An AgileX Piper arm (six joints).
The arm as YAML. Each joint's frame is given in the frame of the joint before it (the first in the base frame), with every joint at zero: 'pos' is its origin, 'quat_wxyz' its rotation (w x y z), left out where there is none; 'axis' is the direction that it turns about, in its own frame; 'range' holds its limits. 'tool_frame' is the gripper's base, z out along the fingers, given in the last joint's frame.
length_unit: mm
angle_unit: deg
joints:
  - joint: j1
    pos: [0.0, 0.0, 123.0]
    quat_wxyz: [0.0, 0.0, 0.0, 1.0]
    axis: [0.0, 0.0, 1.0]
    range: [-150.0, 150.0]
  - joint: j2
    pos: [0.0, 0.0, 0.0]
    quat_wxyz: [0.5, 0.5, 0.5, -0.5]
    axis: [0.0, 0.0, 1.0]
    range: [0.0, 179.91]
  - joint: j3
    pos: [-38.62, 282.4, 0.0]
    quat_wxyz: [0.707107, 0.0, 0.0, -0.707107]
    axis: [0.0, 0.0, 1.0]
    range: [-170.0, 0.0]
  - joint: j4
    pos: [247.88, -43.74, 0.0]
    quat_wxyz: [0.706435, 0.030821, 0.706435, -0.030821]
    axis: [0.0, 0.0, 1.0]
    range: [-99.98, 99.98]
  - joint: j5
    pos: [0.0, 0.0, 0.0]
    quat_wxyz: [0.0, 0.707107, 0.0, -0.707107]
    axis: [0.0, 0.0, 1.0]
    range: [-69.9, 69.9]
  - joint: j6
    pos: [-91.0, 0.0, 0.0]
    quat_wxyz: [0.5, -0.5, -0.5, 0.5]
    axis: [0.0, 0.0, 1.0]
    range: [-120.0, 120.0]
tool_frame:
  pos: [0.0, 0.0, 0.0]
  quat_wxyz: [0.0, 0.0, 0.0, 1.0]
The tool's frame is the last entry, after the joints.
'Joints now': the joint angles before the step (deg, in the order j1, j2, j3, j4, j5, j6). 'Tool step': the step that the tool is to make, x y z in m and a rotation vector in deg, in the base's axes. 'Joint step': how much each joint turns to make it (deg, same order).
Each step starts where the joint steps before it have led.
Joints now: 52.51, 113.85, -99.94, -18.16, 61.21, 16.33
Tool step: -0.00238, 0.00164, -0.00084, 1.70, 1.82, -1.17
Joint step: 0.00, 0.00, 0.00, 2.19, 0.00, 0.92
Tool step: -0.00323, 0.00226, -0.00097, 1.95, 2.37, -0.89
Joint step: 0.00, 0.00, 0.00, 2.94, 0.01, 0.47
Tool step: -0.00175, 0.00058, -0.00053, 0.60, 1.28, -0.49
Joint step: 0.00, 0.00, 0.00, 1.33, 0.36, 0.22
